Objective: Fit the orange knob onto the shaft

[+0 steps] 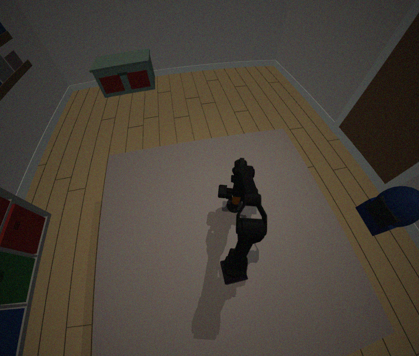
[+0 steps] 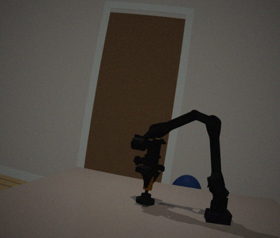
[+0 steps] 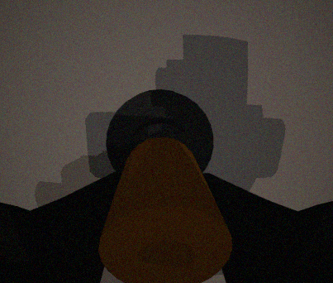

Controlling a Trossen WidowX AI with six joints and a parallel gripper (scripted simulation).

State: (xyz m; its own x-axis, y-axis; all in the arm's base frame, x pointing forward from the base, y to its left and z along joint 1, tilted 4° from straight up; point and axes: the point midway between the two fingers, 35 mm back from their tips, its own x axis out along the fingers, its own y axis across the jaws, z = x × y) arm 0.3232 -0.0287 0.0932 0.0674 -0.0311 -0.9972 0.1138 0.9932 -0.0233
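My gripper tip is now 20 mm below the orange knob. Also, from my gripper tip: dark round pedestal: 40 mm below.
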